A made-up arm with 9 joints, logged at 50 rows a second.
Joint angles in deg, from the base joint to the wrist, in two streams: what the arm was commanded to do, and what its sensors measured. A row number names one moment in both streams.
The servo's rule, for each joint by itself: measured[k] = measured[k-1] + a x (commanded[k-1-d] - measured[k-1]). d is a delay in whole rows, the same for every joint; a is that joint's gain. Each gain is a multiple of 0.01, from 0.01 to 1. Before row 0 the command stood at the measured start. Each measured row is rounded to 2 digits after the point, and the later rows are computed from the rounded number. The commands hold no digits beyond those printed.
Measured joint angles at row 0: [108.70 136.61 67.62 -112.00 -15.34 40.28 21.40 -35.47 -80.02]
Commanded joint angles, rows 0 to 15: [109.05 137.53 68.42 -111.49 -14.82 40.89 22.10 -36.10 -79.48]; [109.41 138.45 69.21 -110.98 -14.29 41.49 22.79 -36.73 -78.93]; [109.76 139.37 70.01 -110.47 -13.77 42.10 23.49 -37.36 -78.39]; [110.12 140.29 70.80 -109.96 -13.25 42.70 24.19 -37.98 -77.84]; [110.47 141.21 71.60 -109.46 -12.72 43.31 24.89 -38.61 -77.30]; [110.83 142.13 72.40 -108.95 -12.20 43.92 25.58 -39.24 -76.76]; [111.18 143.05 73.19 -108.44 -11.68 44.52 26.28 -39.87 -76.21]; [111.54 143.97 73.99 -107.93 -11.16 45.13 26.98 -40.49 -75.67]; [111.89 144.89 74.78 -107.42 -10.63 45.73 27.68 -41.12 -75.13]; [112.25 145.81 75.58 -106.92 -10.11 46.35 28.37 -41.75 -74.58]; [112.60 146.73 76.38 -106.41 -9.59 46.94 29.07 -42.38 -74.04]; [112.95 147.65 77.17 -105.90 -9.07 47.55 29.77 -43.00 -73.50]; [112.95 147.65 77.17 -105.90 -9.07 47.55 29.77 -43.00 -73.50]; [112.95 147.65 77.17 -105.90 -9.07 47.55 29.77 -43.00 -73.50]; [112.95 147.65 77.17 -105.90 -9.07 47.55 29.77 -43.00 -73.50]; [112.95 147.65 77.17 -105.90 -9.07 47.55 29.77 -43.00 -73.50]
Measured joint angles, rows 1 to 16: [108.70 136.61 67.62 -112.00 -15.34 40.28 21.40 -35.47 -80.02]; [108.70 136.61 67.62 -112.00 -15.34 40.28 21.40 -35.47 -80.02]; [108.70 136.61 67.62 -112.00 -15.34 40.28 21.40 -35.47 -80.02]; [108.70 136.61 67.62 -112.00 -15.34 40.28 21.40 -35.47 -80.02]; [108.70 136.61 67.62 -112.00 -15.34 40.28 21.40 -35.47 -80.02]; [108.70 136.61 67.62 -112.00 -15.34 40.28 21.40 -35.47 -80.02]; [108.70 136.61 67.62 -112.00 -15.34 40.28 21.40 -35.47 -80.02]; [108.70 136.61 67.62 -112.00 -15.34 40.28 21.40 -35.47 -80.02]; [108.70 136.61 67.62 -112.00 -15.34 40.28 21.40 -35.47 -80.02]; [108.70 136.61 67.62 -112.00 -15.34 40.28 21.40 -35.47 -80.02]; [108.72 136.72 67.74 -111.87 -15.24 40.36 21.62 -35.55 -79.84]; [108.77 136.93 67.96 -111.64 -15.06 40.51 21.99 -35.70 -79.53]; [108.84 137.22 68.27 -111.34 -14.81 40.72 22.47 -35.92 -79.14]; [108.93 137.59 68.65 -110.98 -14.51 40.98 23.02 -36.19 -78.70]; [109.04 138.02 69.09 -110.58 -14.17 41.28 23.62 -36.50 -78.22]; [109.17 138.51 69.59 -110.16 -13.80 41.62 24.25 -36.86 -77.72]
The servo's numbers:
d 10
a 0.07 0.12 0.15 0.26 0.19 0.13 0.32 0.13 0.34

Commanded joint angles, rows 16 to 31: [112.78 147.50 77.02 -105.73 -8.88 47.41 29.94 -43.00 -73.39]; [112.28 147.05 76.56 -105.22 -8.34 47.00 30.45 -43.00 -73.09]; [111.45 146.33 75.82 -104.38 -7.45 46.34 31.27 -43.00 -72.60]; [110.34 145.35 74.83 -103.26 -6.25 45.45 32.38 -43.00 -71.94]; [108.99 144.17 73.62 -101.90 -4.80 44.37 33.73 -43.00 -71.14]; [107.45 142.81 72.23 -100.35 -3.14 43.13 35.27 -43.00 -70.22]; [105.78 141.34 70.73 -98.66 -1.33 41.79 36.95 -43.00 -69.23]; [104.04 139.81 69.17 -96.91 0.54 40.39 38.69 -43.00 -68.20]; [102.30 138.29 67.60 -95.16 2.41 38.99 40.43 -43.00 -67.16]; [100.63 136.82 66.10 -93.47 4.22 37.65 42.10 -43.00 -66.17]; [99.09 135.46 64.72 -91.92 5.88 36.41 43.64 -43.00 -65.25]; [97.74 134.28 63.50 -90.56 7.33 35.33 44.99 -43.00 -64.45]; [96.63 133.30 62.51 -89.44 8.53 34.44 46.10 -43.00 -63.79]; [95.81 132.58 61.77 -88.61 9.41 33.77 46.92 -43.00 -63.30]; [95.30 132.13 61.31 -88.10 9.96 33.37 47.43 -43.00 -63.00]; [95.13 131.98 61.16 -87.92 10.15 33.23 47.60 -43.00 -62.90]
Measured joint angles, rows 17 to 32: [109.31 139.05 70.13 -109.71 -13.40 42.00 24.90 -37.25 -77.21]; [109.47 139.64 70.71 -109.25 -12.97 42.41 25.57 -37.67 -76.69]; [109.64 140.27 71.32 -108.77 -12.53 42.84 26.25 -38.12 -76.16]; [109.82 140.93 71.96 -108.29 -12.07 43.30 26.93 -38.59 -75.62]; [110.01 141.63 72.62 -107.80 -11.60 43.77 27.61 -39.08 -75.08]; [110.22 142.35 73.30 -107.31 -11.12 44.26 28.30 -39.59 -74.54]; [110.41 142.99 73.88 -106.94 -10.73 44.69 28.77 -40.03 -74.19]; [110.59 143.55 74.37 -106.67 -10.41 45.06 29.09 -40.42 -73.96]; [110.76 144.04 74.79 -106.47 -10.16 45.38 29.31 -40.76 -73.80]; [110.91 144.47 75.15 -106.32 -9.95 45.66 29.46 -41.05 -73.70]; [111.04 144.83 75.43 -106.17 -9.75 45.89 29.61 -41.30 -73.59]; [111.13 145.10 75.60 -105.92 -9.48 46.03 29.88 -41.52 -73.42]; [111.15 145.25 75.63 -105.52 -9.09 46.07 30.32 -41.71 -73.14]; [111.09 145.26 75.51 -104.93 -8.55 45.99 30.98 -41.88 -72.73]; [110.94 145.13 75.23 -104.14 -7.84 45.78 31.86 -42.03 -72.19]; [110.70 144.85 74.78 -103.15 -6.95 45.44 32.95 -42.16 -71.52]
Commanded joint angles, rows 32 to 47: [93.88 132.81 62.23 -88.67 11.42 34.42 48.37 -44.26 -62.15]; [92.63 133.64 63.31 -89.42 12.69 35.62 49.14 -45.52 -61.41]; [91.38 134.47 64.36 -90.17 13.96 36.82 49.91 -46.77 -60.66]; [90.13 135.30 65.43 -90.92 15.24 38.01 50.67 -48.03 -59.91]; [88.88 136.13 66.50 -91.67 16.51 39.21 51.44 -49.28 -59.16]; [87.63 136.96 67.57 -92.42 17.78 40.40 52.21 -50.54 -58.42]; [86.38 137.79 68.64 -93.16 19.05 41.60 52.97 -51.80 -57.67]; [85.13 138.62 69.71 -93.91 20.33 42.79 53.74 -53.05 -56.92]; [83.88 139.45 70.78 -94.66 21.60 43.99 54.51 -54.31 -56.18]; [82.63 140.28 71.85 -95.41 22.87 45.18 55.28 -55.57 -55.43]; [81.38 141.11 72.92 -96.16 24.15 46.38 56.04 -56.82 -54.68]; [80.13 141.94 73.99 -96.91 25.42 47.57 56.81 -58.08 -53.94]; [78.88 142.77 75.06 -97.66 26.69 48.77 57.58 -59.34 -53.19]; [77.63 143.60 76.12 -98.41 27.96 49.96 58.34 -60.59 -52.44]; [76.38 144.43 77.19 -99.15 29.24 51.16 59.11 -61.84 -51.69]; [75.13 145.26 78.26 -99.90 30.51 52.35 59.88 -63.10 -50.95]
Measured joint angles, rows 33 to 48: [110.36 144.43 74.17 -101.98 -5.88 44.97 34.23 -42.27 -70.74]; [109.92 143.88 73.42 -100.66 -4.66 44.37 35.66 -42.36 -69.88]; [109.39 143.21 72.55 -99.23 -3.32 43.67 37.19 -42.44 -68.96]; [108.78 142.44 71.58 -97.73 -1.89 42.89 38.76 -42.51 -68.01]; [108.10 141.60 70.55 -96.22 -0.41 42.05 40.32 -42.57 -67.07]; [107.37 140.72 69.49 -94.75 1.06 41.18 41.81 -42.63 -66.18]; [106.62 139.83 68.44 -93.37 2.48 40.30 43.18 -42.68 -65.37]; [105.86 138.96 67.44 -92.13 3.80 39.45 44.38 -42.72 -64.67]; [105.12 138.14 66.52 -91.08 4.97 38.66 45.36 -42.76 -64.10]; [104.42 137.40 65.72 -90.26 5.95 37.95 46.08 -42.79 -63.69]; [103.68 136.85 65.20 -89.85 6.99 37.49 46.81 -42.98 -63.17]; [102.91 136.46 64.92 -89.74 8.07 37.25 47.56 -43.31 -62.57]; [102.10 136.22 64.84 -89.85 9.19 37.19 48.31 -43.76 -61.92]; [101.26 136.11 64.93 -90.13 10.34 37.30 49.07 -44.32 -61.24]; [100.39 136.11 65.17 -90.53 11.51 37.55 49.83 -44.96 -60.53]; [99.50 136.21 65.53 -91.02 12.70 37.92 50.59 -45.69 -59.81]
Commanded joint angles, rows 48 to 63: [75.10 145.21 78.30 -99.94 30.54 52.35 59.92 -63.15 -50.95]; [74.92 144.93 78.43 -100.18 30.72 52.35 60.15 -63.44 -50.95]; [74.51 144.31 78.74 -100.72 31.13 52.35 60.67 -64.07 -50.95]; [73.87 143.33 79.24 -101.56 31.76 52.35 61.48 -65.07 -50.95]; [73.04 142.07 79.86 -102.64 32.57 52.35 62.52 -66.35 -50.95]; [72.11 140.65 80.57 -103.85 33.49 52.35 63.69 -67.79 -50.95]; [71.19 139.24 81.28 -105.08 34.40 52.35 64.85 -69.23 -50.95]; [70.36 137.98 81.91 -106.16 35.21 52.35 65.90 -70.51 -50.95]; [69.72 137.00 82.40 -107.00 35.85 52.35 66.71 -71.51 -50.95]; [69.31 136.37 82.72 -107.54 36.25 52.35 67.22 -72.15 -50.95]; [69.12 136.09 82.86 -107.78 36.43 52.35 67.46 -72.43 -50.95]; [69.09 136.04 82.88 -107.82 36.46 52.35 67.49 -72.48 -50.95]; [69.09 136.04 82.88 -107.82 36.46 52.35 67.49 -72.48 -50.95]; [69.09 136.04 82.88 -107.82 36.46 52.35 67.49 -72.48 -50.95]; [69.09 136.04 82.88 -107.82 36.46 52.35 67.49 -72.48 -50.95]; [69.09 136.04 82.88 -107.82 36.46 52.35 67.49 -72.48 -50.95]
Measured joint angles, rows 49 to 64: [98.58 136.40 66.00 -91.58 13.91 38.40 51.35 -46.48 -59.08]; [97.64 136.67 66.56 -92.19 15.13 38.97 52.11 -47.33 -58.35]; [96.68 137.00 67.19 -92.83 16.36 39.62 52.88 -48.24 -57.61]; [95.70 137.39 67.89 -93.50 17.60 40.34 53.65 -49.19 -56.87]; [94.70 137.84 68.64 -94.19 18.84 41.13 54.41 -50.18 -56.13]; [93.68 138.33 69.44 -94.90 20.09 41.97 55.18 -51.21 -55.39]; [92.64 138.86 70.28 -95.62 21.34 42.85 55.95 -52.27 -54.64]; [91.59 139.43 71.16 -96.35 22.60 43.77 56.71 -53.35 -53.89]; [90.53 140.03 72.06 -97.08 23.86 44.73 57.48 -54.45 -53.14]; [89.45 140.66 72.99 -97.81 25.12 45.72 58.25 -55.57 -52.40]; [88.45 141.21 73.79 -98.36 26.15 46.58 58.78 -56.56 -51.91]; [87.50 141.66 74.49 -98.83 27.02 47.33 59.22 -57.45 -51.58]; [86.59 141.98 75.13 -99.32 27.80 47.98 59.68 -58.31 -51.37]; [85.70 142.14 75.75 -99.90 28.55 48.55 60.26 -59.19 -51.23]; [84.81 142.13 76.37 -100.61 29.31 49.04 60.98 -60.12 -51.13]; [83.92 141.95 77.00 -101.45 30.10 49.47 61.85 -61.12 -51.07]
